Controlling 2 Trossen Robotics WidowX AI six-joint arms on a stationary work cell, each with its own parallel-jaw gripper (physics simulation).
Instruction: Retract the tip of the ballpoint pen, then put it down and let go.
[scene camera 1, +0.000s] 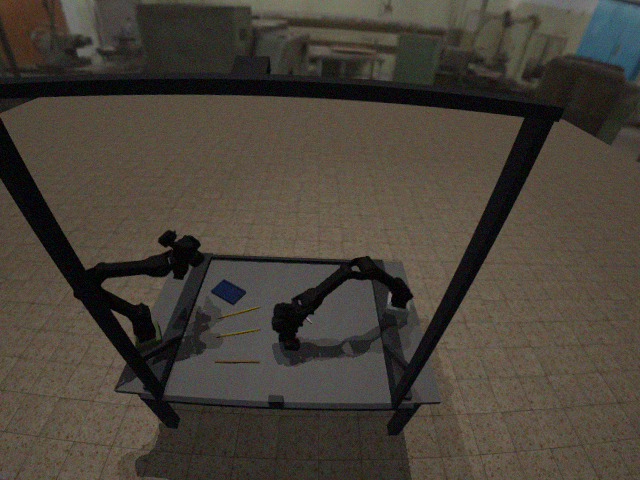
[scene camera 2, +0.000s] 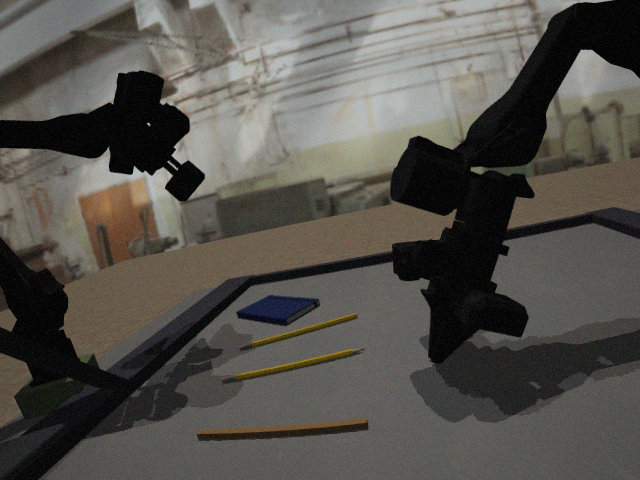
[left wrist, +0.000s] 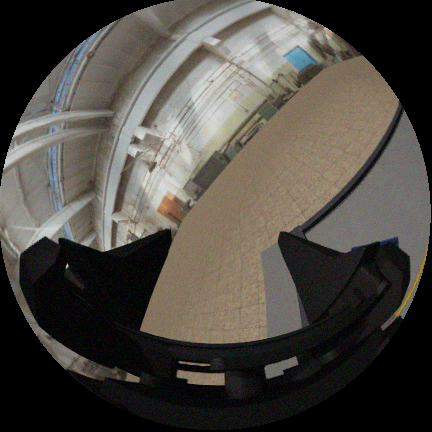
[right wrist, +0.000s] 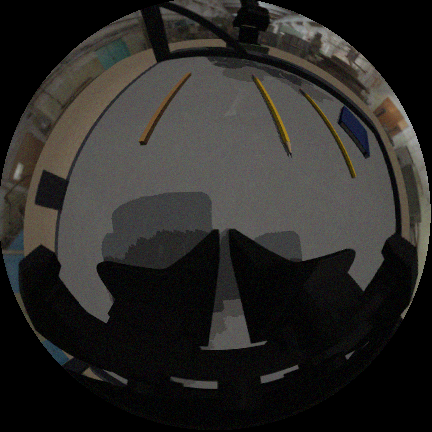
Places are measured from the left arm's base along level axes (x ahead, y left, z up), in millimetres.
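Where they show: left gripper, fingertip midpoint: (scene camera 2: 169, 162) (left wrist: 226, 236); right gripper, fingertip midpoint: (scene camera 1: 279, 340) (scene camera 2: 434, 360) (right wrist: 223, 234); left arm's base, link origin: (scene camera 1: 146, 334) (right wrist: 246, 42); right arm's base, link origin: (scene camera 1: 398, 302).
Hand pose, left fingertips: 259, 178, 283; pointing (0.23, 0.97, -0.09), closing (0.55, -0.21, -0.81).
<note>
Things, the pixels of their centre, and the offset from my left fingertips, as dx, dy, dz.
- white ballpoint pen, body centre: (scene camera 1: 301, 312) +373, -349, -317
- orange stick, body centre: (scene camera 2: 277, 431) (right wrist: 170, 95) (scene camera 1: 237, 361) +36, -440, -319
- blue book, body centre: (scene camera 2: 277, 308) (right wrist: 354, 127) (scene camera 1: 228, 291) +122, -81, -316
The white ballpoint pen (scene camera 1: 308, 319) shows as a small pale sliver on the grey table in scene camera 1, just up and right of my right gripper (scene camera 1: 288, 344) (scene camera 2: 437, 356) (right wrist: 224, 231). Its remainder is hidden behind the gripper and arm. The pen cannot be made out in scene camera 2 or the right wrist view, so its tip's state does not show. My right gripper points down, low over the table, its fingers nearly together with bare table showing between them. My left gripper (left wrist: 226, 236) is wide open and empty, raised at the table's left side.
Two yellow pencils (scene camera 2: 299, 330) (scene camera 2: 294, 365) (right wrist: 272, 110) (right wrist: 332, 130) and an orange stick (scene camera 2: 284, 429) (right wrist: 164, 111) lie left of the right gripper in the scene views. A blue book (scene camera 1: 228, 291) (scene camera 2: 278, 310) lies behind them. Dark frame posts (scene camera 1: 465, 258) rise around the table.
</note>
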